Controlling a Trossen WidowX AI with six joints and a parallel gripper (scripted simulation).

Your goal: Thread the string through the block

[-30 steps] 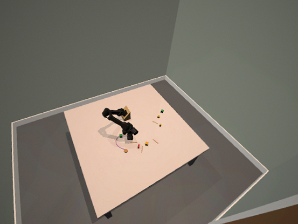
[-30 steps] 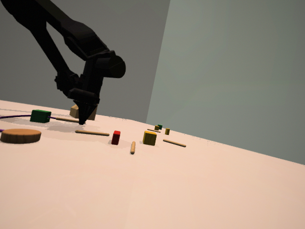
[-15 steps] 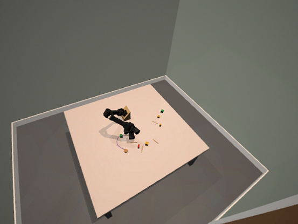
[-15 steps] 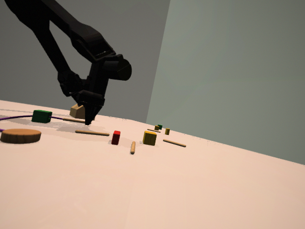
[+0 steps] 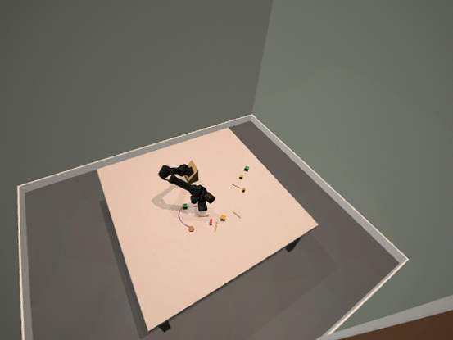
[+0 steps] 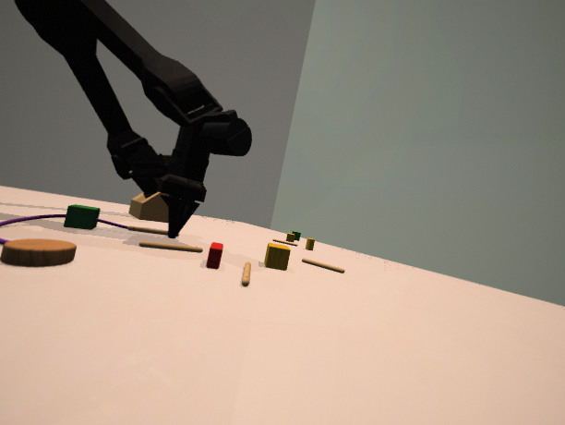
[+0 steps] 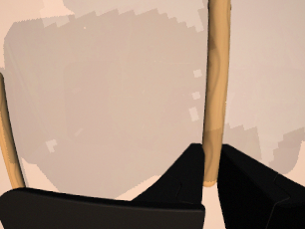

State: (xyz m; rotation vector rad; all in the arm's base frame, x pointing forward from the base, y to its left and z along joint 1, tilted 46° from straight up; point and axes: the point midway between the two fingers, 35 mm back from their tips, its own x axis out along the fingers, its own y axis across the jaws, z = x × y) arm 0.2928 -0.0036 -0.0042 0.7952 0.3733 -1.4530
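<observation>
Now: the thin wooden stick 1 cm behind my gripper tip, 4 cm to the right of it and 1 cm above it. The rest, counted from my gripper tip: red block 16 cm ahead, 2 cm to the left, 1 cm above; green block 3 cm behind, 12 cm to the right, 1 cm above; yellow block 16 cm ahead, 11 cm to the left, 1 cm above.
</observation>
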